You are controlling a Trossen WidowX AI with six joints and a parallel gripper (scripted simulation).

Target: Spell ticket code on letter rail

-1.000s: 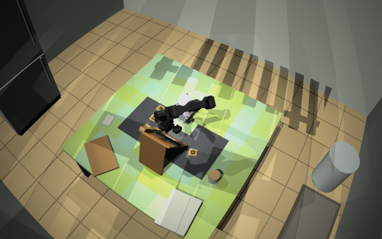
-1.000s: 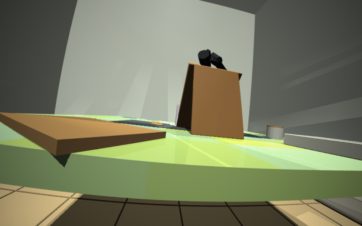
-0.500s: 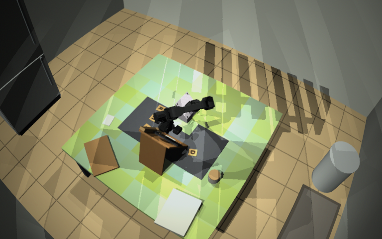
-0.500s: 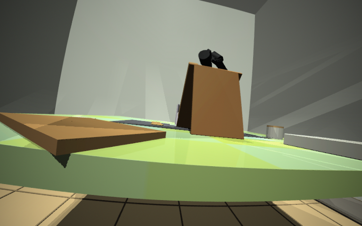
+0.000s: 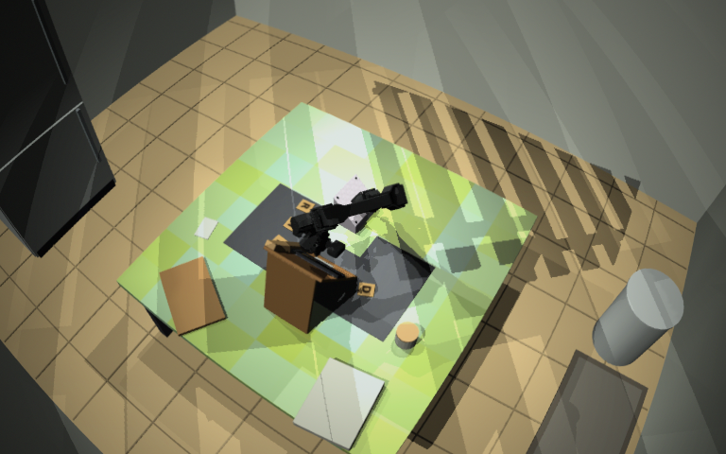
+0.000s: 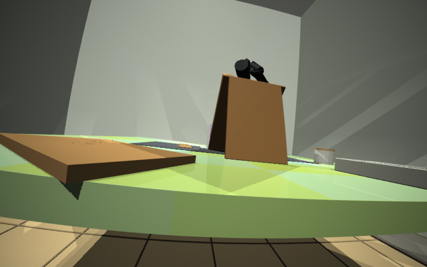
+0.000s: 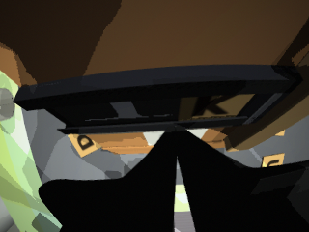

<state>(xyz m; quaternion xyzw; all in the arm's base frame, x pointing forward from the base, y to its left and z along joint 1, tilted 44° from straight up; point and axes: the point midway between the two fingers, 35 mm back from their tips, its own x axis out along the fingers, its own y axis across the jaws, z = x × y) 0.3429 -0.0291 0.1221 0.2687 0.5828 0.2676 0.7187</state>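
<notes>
Now: the white ticket 40 mm behind my gripper tip, 10 mm to the right of it and 90 mm below it. The rest, counted from my gripper tip: dark mat: 140 mm behind, 50 mm to the right, 170 mm below; flat wooden slab: 370 mm ahead, 350 mm to the right, 170 mm below; card: 100 mm ahead, 540 mm to the right, 170 mm below.
</notes>
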